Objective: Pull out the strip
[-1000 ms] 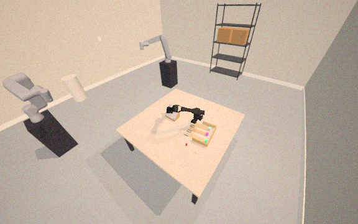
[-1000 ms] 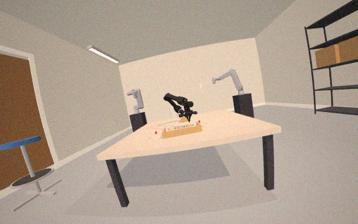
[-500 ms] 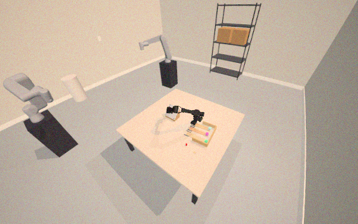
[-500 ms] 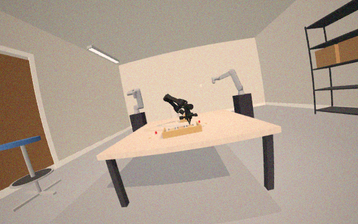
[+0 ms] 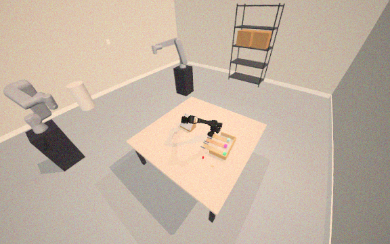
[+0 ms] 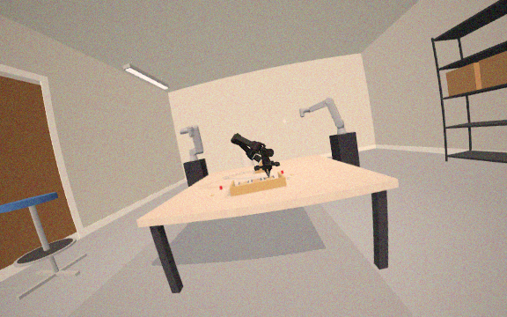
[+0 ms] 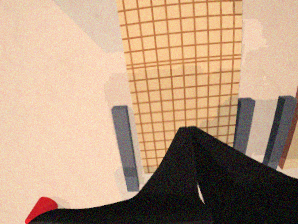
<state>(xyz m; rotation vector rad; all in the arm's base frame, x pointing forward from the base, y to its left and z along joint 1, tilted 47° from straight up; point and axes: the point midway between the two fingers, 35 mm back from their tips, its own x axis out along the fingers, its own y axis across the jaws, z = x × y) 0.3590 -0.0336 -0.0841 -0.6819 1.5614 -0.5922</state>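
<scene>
My gripper tip is now 90 mm short of the tan gridded strip and 10 mm to the right of it.
</scene>
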